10 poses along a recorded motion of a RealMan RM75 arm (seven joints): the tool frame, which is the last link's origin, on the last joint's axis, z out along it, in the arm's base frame.
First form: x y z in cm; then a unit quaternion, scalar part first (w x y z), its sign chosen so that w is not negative.
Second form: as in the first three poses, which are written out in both.
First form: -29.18, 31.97, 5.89, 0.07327, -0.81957, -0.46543, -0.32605
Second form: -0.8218, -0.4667, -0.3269, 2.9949, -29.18, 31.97, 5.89
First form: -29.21, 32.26, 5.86, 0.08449, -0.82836, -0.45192, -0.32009
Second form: -0.8313, -0.4535, -0.3212, 2.9724, -29.21, 32.26, 5.86
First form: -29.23, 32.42, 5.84, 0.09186, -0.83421, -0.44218, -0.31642
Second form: -0.8378, -0.4441, -0.3178, 2.9576, -29.23, 32.42, 5.84
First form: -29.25, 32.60, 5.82, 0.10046, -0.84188, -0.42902, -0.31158
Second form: -0.8462, -0.4312, -0.3132, 2.9403, -29.25, 32.60, 5.82
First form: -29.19, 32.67, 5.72, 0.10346, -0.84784, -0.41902, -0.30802
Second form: -0.8524, -0.4213, -0.3097, 2.9343, -29.19, 32.67, 5.72
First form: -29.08, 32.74, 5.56, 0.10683, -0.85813, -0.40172, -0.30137
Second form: -0.8631, -0.4040, -0.3031, 2.9275, -29.08, 32.74, 5.56
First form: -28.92, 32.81, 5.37, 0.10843, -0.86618, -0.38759, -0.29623
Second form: -0.8713, -0.3899, -0.2980, 2.9243, -28.92, 32.81, 5.37
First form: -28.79, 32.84, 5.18, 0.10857, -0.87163, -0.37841, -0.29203
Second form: -0.8768, -0.3807, -0.2938, 2.9240, -28.79, 32.84, 5.18
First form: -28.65, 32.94, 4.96, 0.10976, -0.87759, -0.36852, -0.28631
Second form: -0.8829, -0.3708, -0.2881, 2.9216, -28.65, 32.94, 4.96
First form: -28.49, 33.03, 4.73, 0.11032, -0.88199, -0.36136, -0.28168
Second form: -0.8874, -0.3636, -0.2834, 2.9205, -28.49, 33.03, 4.73
